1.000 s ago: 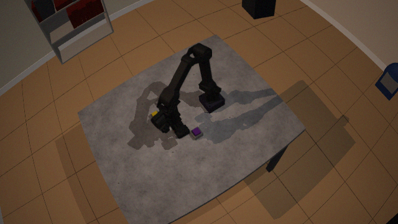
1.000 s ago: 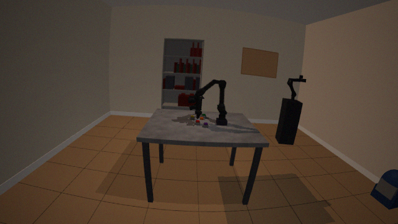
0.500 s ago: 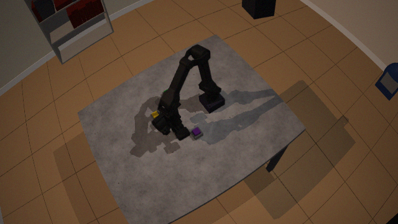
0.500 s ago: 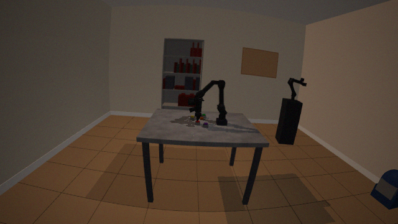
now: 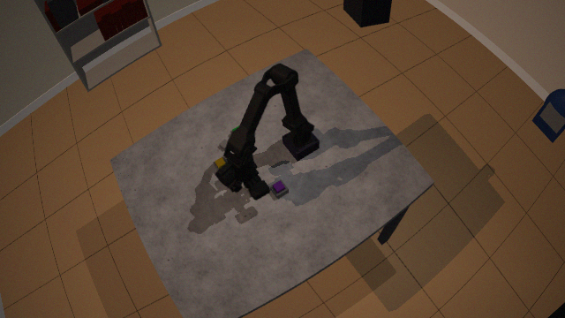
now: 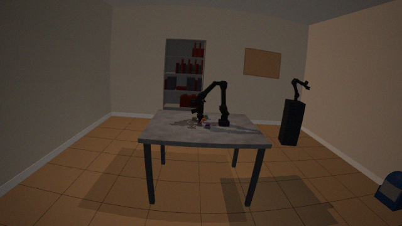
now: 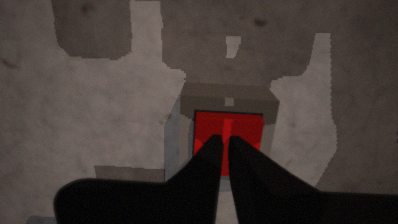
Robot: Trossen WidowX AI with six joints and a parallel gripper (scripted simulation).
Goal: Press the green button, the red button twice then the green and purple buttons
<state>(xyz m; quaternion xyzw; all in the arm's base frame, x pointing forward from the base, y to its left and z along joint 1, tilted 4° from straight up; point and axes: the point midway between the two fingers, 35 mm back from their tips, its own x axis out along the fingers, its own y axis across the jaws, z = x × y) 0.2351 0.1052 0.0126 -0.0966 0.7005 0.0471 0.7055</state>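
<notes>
The red button is 1 cm below my gripper tip. Also, from my gripper tip: orange block: 2 cm behind, 18 cm to the right, 2 cm below; purple button: 9 cm behind, 4 cm to the left; yellow button: 8 cm ahead, 14 cm to the right.
</notes>
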